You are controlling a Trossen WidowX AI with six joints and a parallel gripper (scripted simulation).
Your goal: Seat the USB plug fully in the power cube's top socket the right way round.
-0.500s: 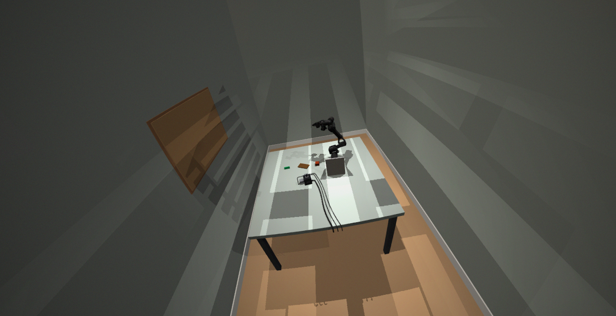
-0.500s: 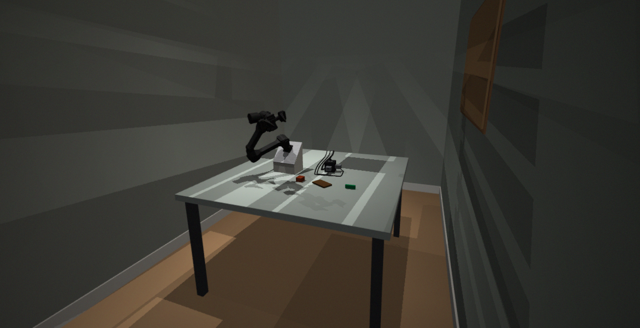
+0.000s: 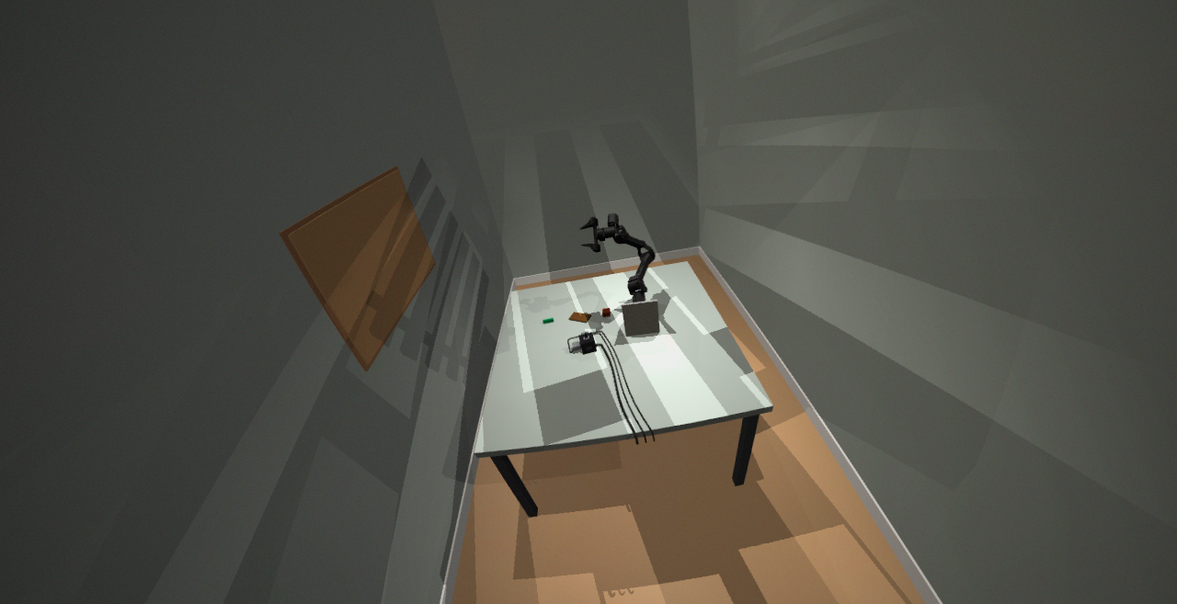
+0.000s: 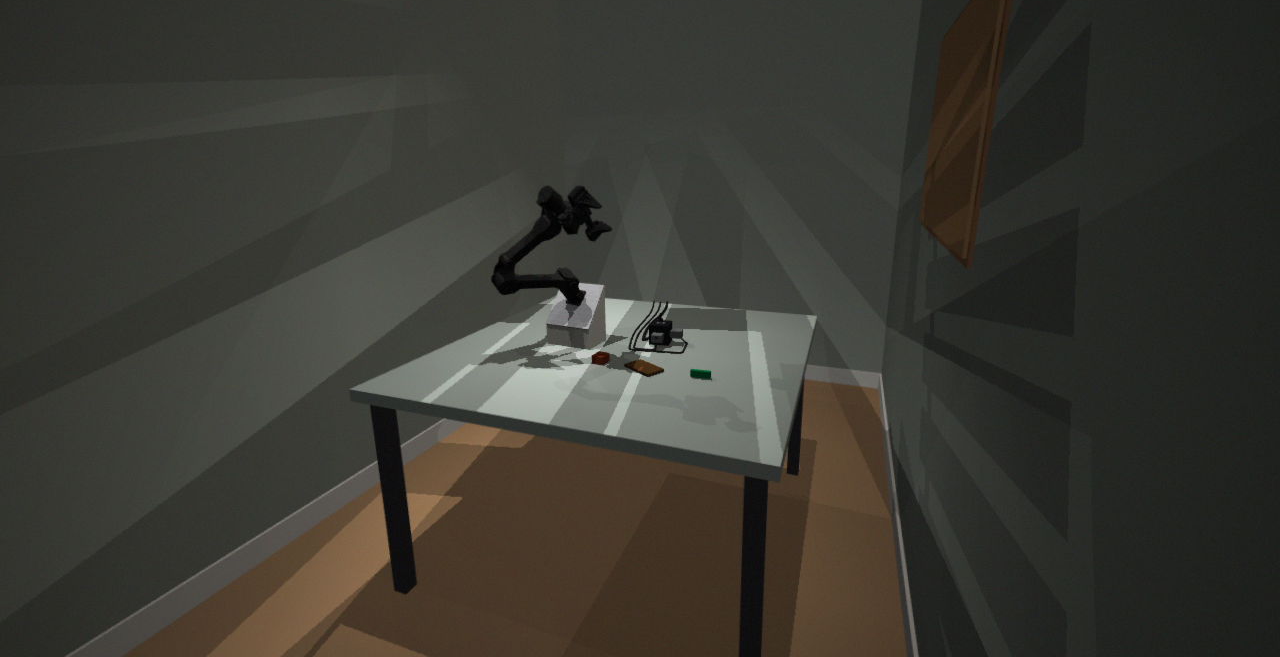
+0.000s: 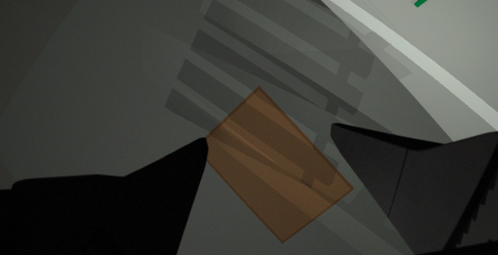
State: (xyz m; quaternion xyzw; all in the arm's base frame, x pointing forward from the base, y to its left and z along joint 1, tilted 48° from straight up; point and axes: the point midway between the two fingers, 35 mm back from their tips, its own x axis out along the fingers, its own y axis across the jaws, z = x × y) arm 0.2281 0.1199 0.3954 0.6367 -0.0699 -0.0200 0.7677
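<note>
My gripper tip is now 1 cm short of the USB plug, 35 cm to the right of it and 41 cm above it. Round my gripper tip: brown plate (9 cm ahead, 7 cm to the left, 50 cm below); then green block (28 cm ahead, 9 cm to the left, 49 cm below); then red block (8 cm behind, 6 cm to the left, 49 cm below).
</note>
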